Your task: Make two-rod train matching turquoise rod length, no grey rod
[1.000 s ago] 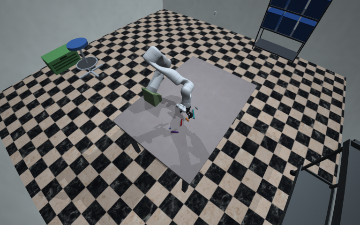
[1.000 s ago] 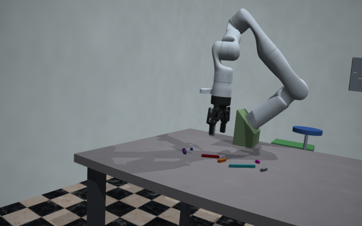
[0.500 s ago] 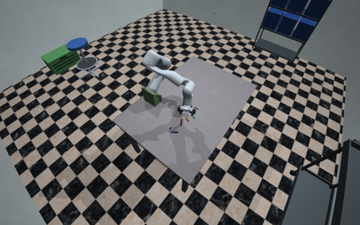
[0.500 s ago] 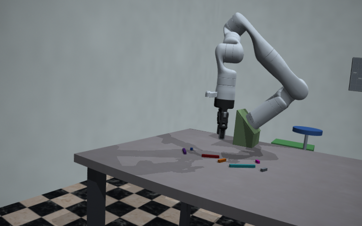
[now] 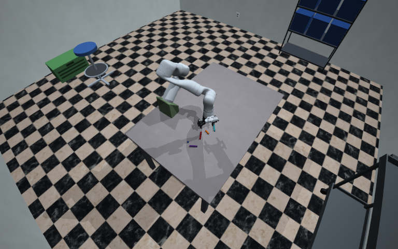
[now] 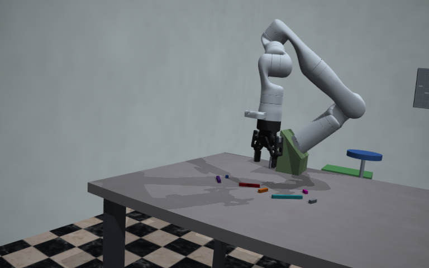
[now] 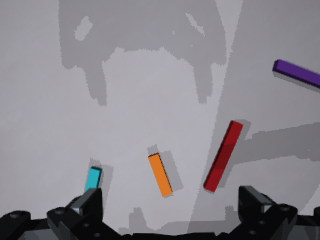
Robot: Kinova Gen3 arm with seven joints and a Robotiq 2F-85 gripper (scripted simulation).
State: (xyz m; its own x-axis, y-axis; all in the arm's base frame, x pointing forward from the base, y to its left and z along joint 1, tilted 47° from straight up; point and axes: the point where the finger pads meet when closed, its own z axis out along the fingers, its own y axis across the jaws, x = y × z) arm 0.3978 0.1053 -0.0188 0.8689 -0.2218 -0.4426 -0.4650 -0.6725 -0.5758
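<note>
Now: hand 9 cm above the orange rod and 1 cm to the right of it. The rest, counted from my hand: magenta rod (11 cm to the left, 11 cm behind, 9 cm below); then red rod (9 cm below, 5 cm to the right, 1 cm behind); then turquoise rod (9 cm to the left, 9 cm below).
</note>
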